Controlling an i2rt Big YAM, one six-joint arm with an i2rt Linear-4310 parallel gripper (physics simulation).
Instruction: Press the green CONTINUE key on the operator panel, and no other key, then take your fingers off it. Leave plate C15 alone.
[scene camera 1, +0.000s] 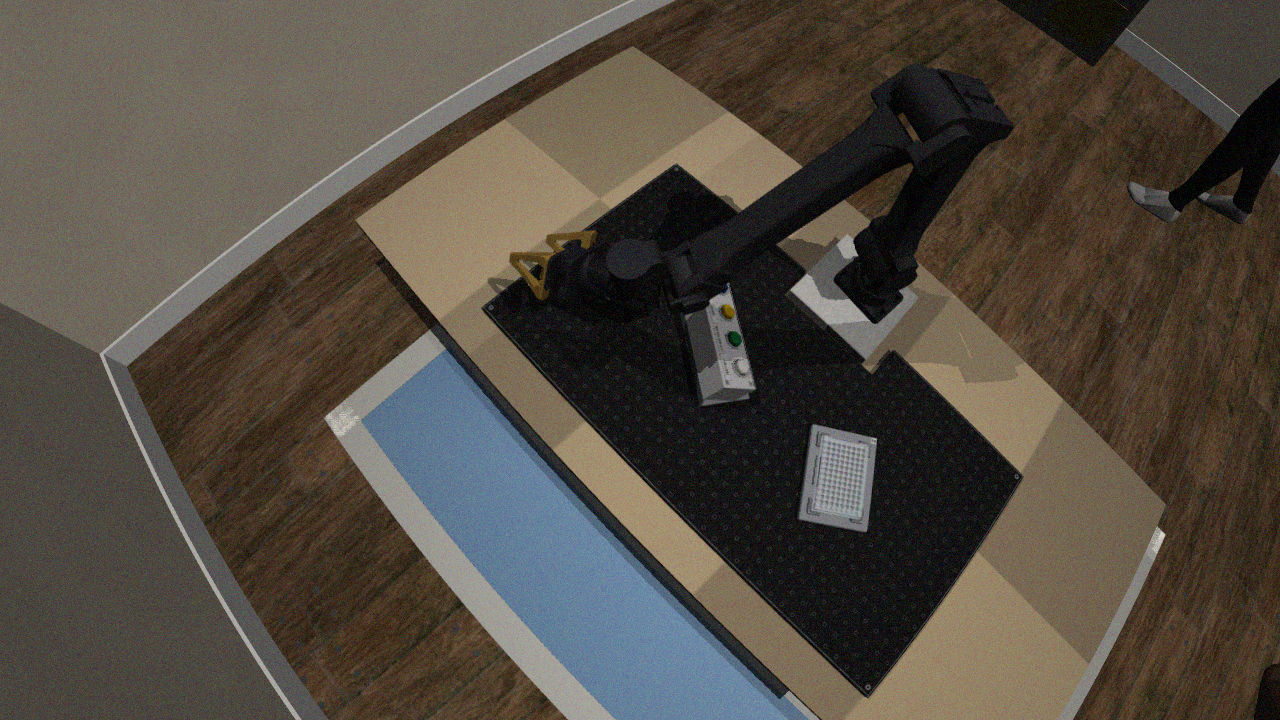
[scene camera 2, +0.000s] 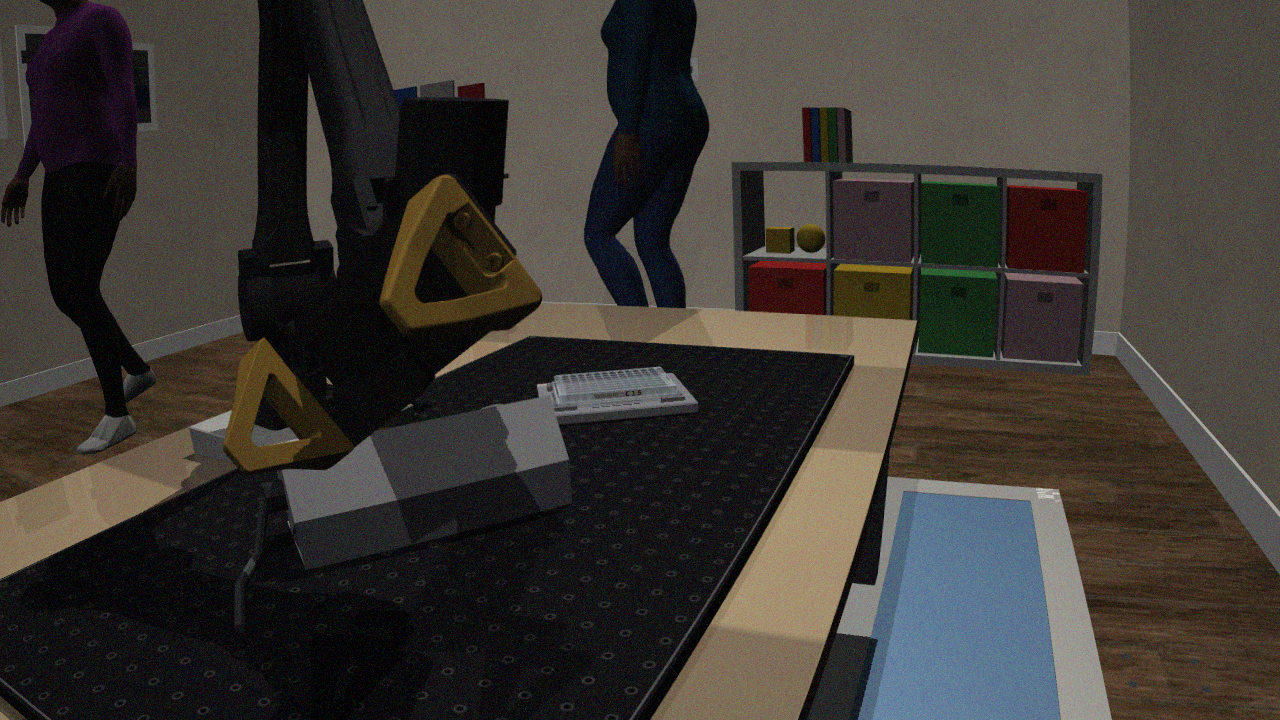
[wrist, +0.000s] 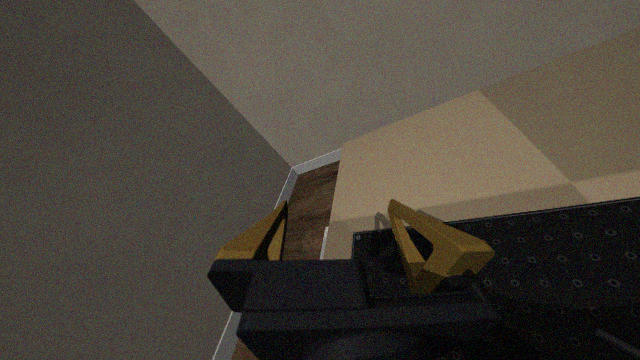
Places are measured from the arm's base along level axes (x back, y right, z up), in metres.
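Pixels of known places: gripper, fingertip midpoint: (scene camera 1: 529, 247) (scene camera 2: 305, 396) (wrist: 338, 205); arm's base at its link origin: (scene camera 1: 867, 290).
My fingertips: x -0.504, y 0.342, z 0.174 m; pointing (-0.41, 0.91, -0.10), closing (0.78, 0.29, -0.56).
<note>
For each thing: its top centre in the pictures, then the offset to it from my fingertips. "spot": a spot on its surface instead. Level surfaces: height alone.
- operator panel at its top centre: (scene camera 2: 411, 416) (scene camera 1: 719, 322) dz -0.105, dx +0.192, dy -0.236 m
- black mat at its surface level: dz -0.189 m
- yellow key at its top centre: (scene camera 1: 728, 309) dz -0.115, dx +0.223, dy -0.225 m
- white key at its top centre: (scene camera 1: 742, 365) dz -0.115, dx +0.175, dy -0.313 m
- Plate C15 at its top centre: (scene camera 2: 612, 380) (scene camera 1: 843, 476) dz -0.163, dx +0.202, dy -0.554 m
- grey cable at a spot on its surface: (scene camera 2: 253, 555) spot: dz -0.182, dx +0.249, dy -0.102 m
The operator panel (scene camera 1: 706, 349) (scene camera 2: 429, 488) is a pale sloped box on the black mat (scene camera 1: 626, 394) (scene camera 2: 644, 528). In scene camera 1 its green key (scene camera 1: 734, 339) sits between a yellow key (scene camera 1: 727, 311) and a white key (scene camera 1: 742, 366). Scene camera 2 shows the panel from behind, with its keys hidden. Plate C15 (scene camera 1: 843, 474) (scene camera 2: 617, 386) lies in a grey holder, apart from the panel. My gripper (scene camera 1: 529, 248) (scene camera 2: 358, 376) (wrist: 338, 205) is open and empty, its yellow fingers wide apart. It is raised above the mat's far-left corner in scene camera 1, pointing away from the panel.
The arm's base stands on a white block (scene camera 1: 832, 300) (scene camera 2: 212, 438) at the table's side. The arm's links reach over the mat and beside the panel. A grey cable (scene camera 2: 253, 555) runs from the panel. Two people and a shelf unit (scene camera 2: 917, 167) stand beyond the table.
</note>
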